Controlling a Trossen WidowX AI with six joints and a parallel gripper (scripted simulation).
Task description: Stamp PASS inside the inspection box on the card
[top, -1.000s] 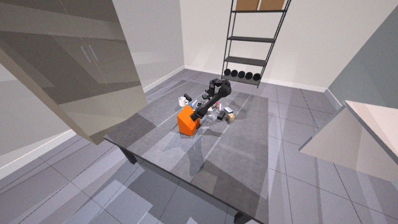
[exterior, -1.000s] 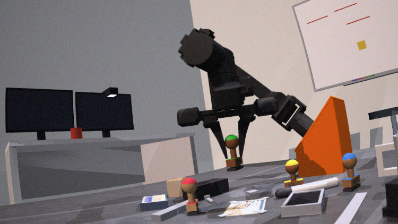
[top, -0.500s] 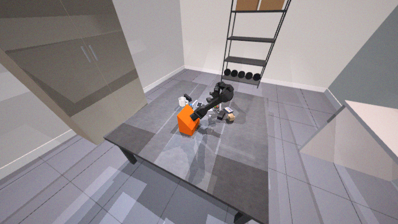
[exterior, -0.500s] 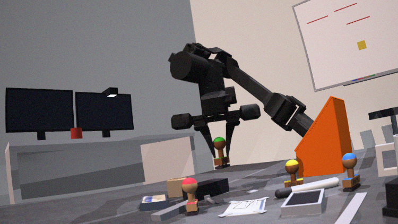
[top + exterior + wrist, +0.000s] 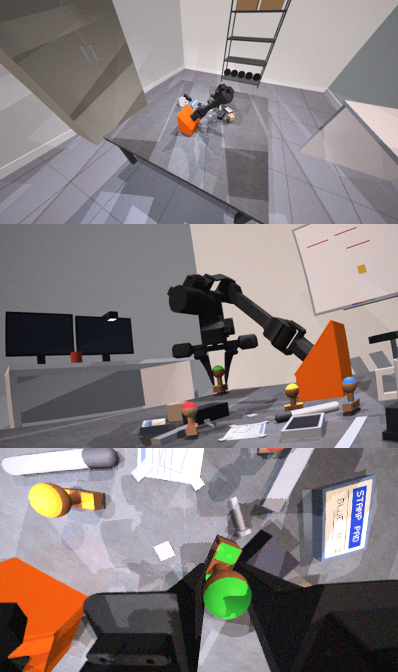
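Now: gripper tip 7 cm to the left of the black block and 7 cm above it. Round my gripper tip: green-topped pass stamp: right at my gripper tip; then card: 6 cm ahead, 11 cm to the left, 9 cm below; then red-topped stamp: 12 cm ahead, 4 cm to the left, 7 cm below.
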